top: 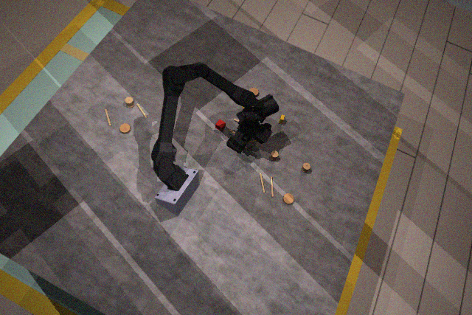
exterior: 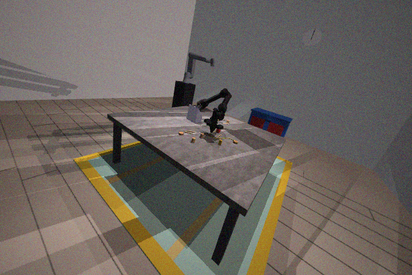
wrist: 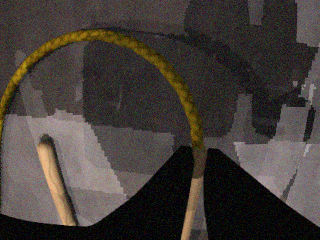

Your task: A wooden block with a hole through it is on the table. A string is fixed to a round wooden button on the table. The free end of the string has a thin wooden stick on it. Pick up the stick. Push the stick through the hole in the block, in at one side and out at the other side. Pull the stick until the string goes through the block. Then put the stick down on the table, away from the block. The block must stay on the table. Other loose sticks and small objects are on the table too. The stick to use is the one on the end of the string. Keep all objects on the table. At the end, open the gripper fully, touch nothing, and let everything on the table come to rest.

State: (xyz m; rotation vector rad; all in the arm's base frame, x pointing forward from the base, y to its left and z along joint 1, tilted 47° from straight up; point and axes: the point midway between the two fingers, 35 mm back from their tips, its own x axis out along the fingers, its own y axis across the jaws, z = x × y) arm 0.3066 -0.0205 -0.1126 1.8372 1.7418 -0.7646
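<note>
My gripper tip is now 11 cm to the right of the red block. From my gripper tip the other things lie so: round wooden block 13 cm to the right; then yellow block 16 cm ahead, 9 cm to the right; then round wooden button 22 cm ahead, 7 cm to the left, 1 cm below.
</note>
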